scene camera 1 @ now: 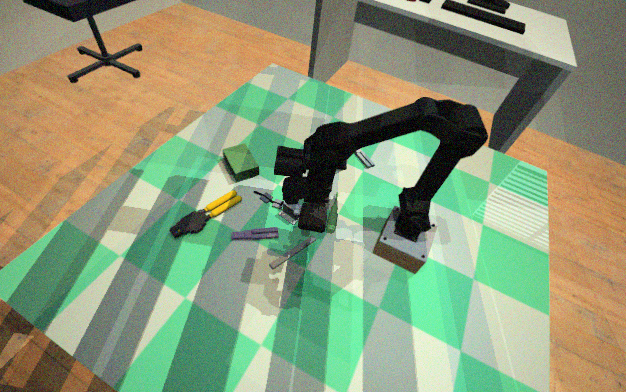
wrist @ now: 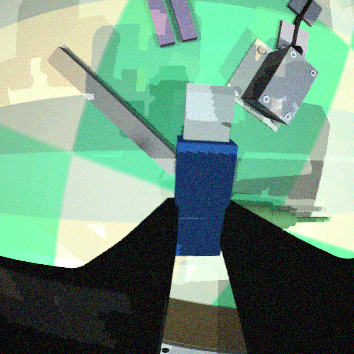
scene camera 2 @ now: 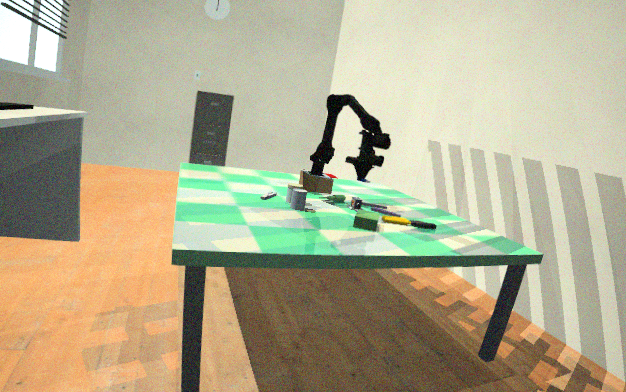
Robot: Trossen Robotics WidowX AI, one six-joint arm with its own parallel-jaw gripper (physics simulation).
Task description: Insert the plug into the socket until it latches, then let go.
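Frame: origin at the arm's base, x ahead, y left, z up, level; metres.
Where they show: gripper, fingertip midpoint: (wrist: pixel 197 207) (scene camera 2: pixel 360 180); arm's base, origin of the base link: (scene camera 1: pixel 407 228) (scene camera 2: pixel 316 174).
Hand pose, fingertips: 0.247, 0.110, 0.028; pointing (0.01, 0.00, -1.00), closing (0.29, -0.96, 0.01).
Things, the pixels of their centre, and the offset from my fingertips, as dx, dy, dz. "spot": a spot on its surface instead.
- plug, body centre: (wrist: pixel 202 176) (scene camera 2: pixel 363 180) +0.016, +0.005, +0.006
- socket, body centre: (wrist: pixel 279 80) (scene camera 1: pixel 291 208) (scene camera 2: pixel 356 203) +0.082, -0.050, -0.085
- grey bar, body centre: (wrist: pixel 112 107) (scene camera 1: pixel 293 251) (scene camera 2: pixel 370 204) +0.014, +0.067, -0.102
- purple clip, body centre: (scene camera 1: pixel 255 234) (scene camera 2: pixel 385 212) +0.135, +0.070, -0.101
- green screwdriver, body centre: (wrist: pixel 277 219) (scene camera 1: pixel 334 210) (scene camera 2: pixel 331 197) -0.033, -0.113, -0.094
- yellow-handled pliers, surface spot: (scene camera 1: pixel 222 204) spot: +0.267, +0.037, -0.087
- green block, body centre: (scene camera 1: pixel 240 162) (scene camera 2: pixel 366 219) +0.318, -0.137, -0.087
My gripper (scene camera 1: pixel 313 225) (scene camera 2: pixel 363 178) (wrist: pixel 197 207) is shut on the plug, above the table. The plug (scene camera 2: pixel 365 180) (wrist: pixel 206 175) has a blue body and a flat grey metal tip, which points up the wrist view; the arm hides it in scene camera 1. The socket (scene camera 1: pixel 288 213) (scene camera 2: pixel 356 203) (wrist: pixel 287 85) is a grey box with screws on a light base plate, with a black cable at its far end. In the wrist view it lies up and right of the plug tip, apart from it and turned at an angle. Its opening cannot be made out.
A grey bar (scene camera 1: pixel 292 253) (wrist: pixel 115 107) lies left of the plug in the wrist view. A purple clip (scene camera 1: pixel 255 233) (wrist: pixel 172 22), a green screwdriver (scene camera 2: pixel 336 198) (wrist: pixel 265 215), yellow-handled pliers (scene camera 1: pixel 222 204), a green block (scene camera 1: pixel 241 161) (scene camera 2: pixel 366 220) and grey cylinders (scene camera 2: pixel 299 199) are on the table.
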